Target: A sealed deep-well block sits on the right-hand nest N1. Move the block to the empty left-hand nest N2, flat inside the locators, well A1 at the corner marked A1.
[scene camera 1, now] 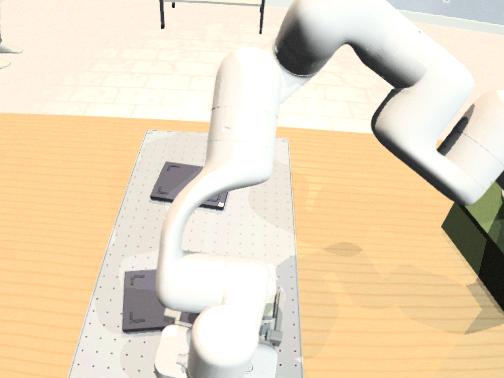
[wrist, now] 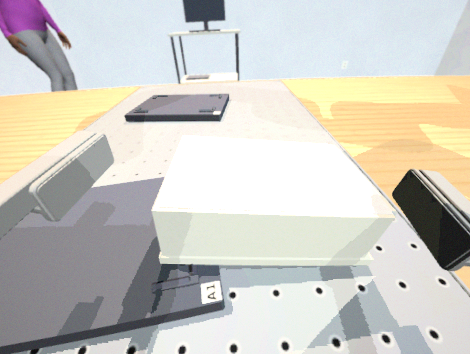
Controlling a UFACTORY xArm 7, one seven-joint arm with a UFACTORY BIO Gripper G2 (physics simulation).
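Places are measured from the arm's base along level axes (x right, y back, z down), in metres.
Where they show: hand, tool point: [wrist: 252, 192].
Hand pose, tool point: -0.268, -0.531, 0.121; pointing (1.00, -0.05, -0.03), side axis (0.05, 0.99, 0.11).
After its pixels a point has its place, as x, y, z.
The white sealed block [wrist: 270, 200] @(-0.256, -0.522, 0.136) lies across the right-hand edge of the near nest [scene camera 1: 141, 302] @(-0.289, -0.682, 0.175) [wrist: 65, 260] @(-0.283, -0.645, 0.175), outside its locators and overhanging the perforated plate. The near nest's A1 label [wrist: 211, 292] @(-0.288, -0.550, 0.175) shows in front of the block. The arm hides most of the block in the scene view; whether it lies quite level is unclear. The far nest [scene camera 1: 175, 181] @(0.021, -0.721, 0.175) [wrist: 175, 105] @(0.013, -0.688, 0.175) is empty, with a small white label [scene camera 1: 221, 204] @(-0.022, -0.604, 0.175) [wrist: 216, 113] @(-0.023, -0.606, 0.176) at one corner. My gripper [scene camera 1: 224, 325] [wrist: 255, 200] @(-0.268, -0.531, 0.121) is open, its fingers standing apart from the block on either side.
The perforated plate [scene camera 1: 250, 225] @(-0.055, -0.534, 0.187) [wrist: 270, 110] @(0.027, -0.521, 0.187) carries both nests on the wooden table [scene camera 1: 350, 200] @(0.088, -0.325, 0.200) [wrist: 390, 115] @(0.055, -0.306, 0.200). A dark green box [scene camera 1: 465, 240] @(-0.008, -0.077, 0.165) stands at the right in the scene view. A desk with a monitor [wrist: 205, 11] and a person [wrist: 30, 25] are in the background.
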